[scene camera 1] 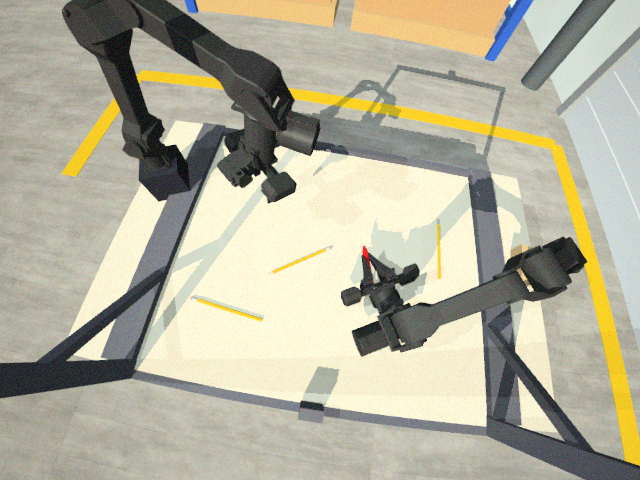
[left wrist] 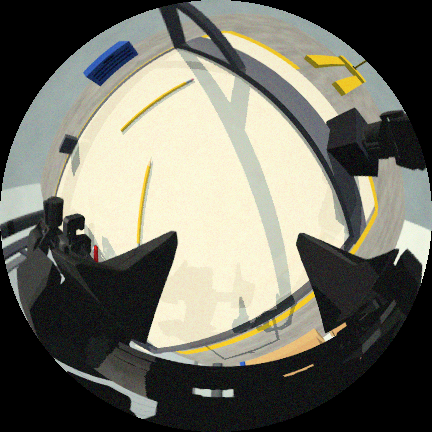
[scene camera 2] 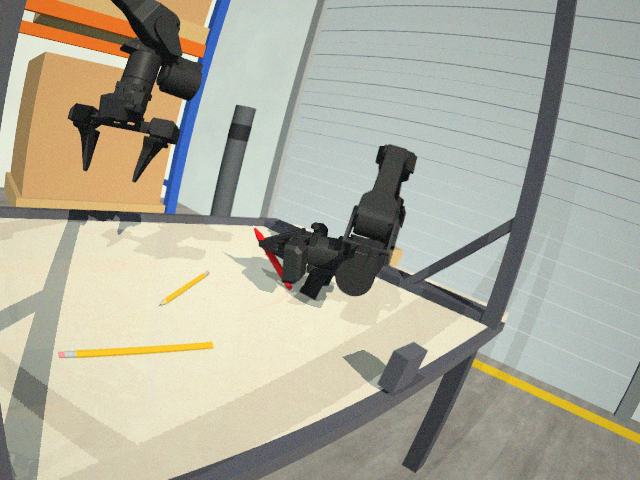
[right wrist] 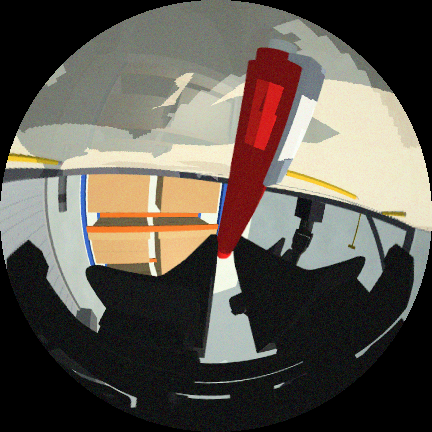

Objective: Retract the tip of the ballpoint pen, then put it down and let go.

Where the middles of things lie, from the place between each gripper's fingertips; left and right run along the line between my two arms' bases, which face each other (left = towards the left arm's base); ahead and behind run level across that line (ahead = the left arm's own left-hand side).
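Small grey block [scene camera 2: 405,361]: 37 cm behind my right hand, 5 cm to the left of it, 4 cm below it. My right hand: 2 cm above the red ballpoint pen [right wrist: 281,88], 2 cm past it, 2 cm to the left of it.
Small grey block: 120 mm below my left hand, 430 mm behind it, 240 mm to the right of it. My left gripper: 300 mm to the left of the red ballpoint pen, 90 mm past it, 100 mm above it.
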